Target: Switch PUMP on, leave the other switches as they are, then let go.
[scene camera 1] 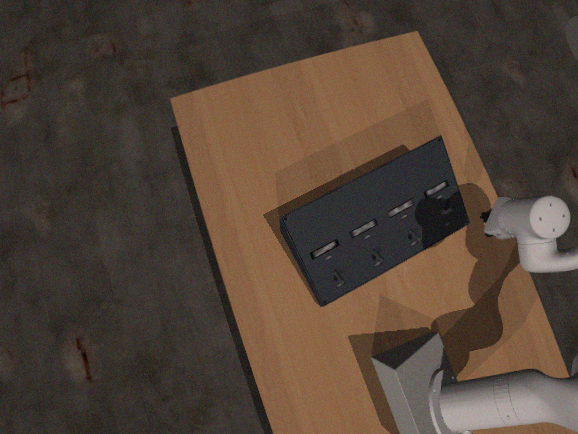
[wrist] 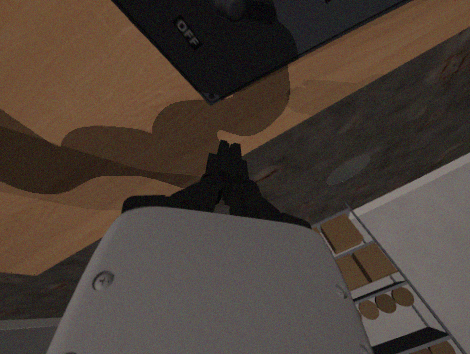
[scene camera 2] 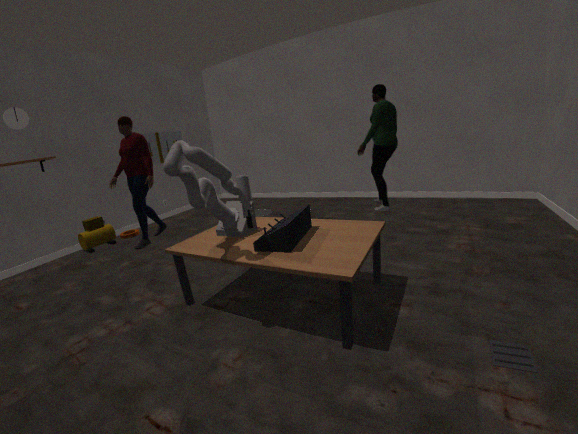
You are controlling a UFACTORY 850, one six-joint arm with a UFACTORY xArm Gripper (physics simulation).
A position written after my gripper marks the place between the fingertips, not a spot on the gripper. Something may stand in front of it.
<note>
In view: my gripper (wrist: 225, 155) and a dark sloped switch panel (scene camera 1: 338, 231).
The dark sloped switch panel also shows in the wrist view (wrist: 218, 57).
</note>
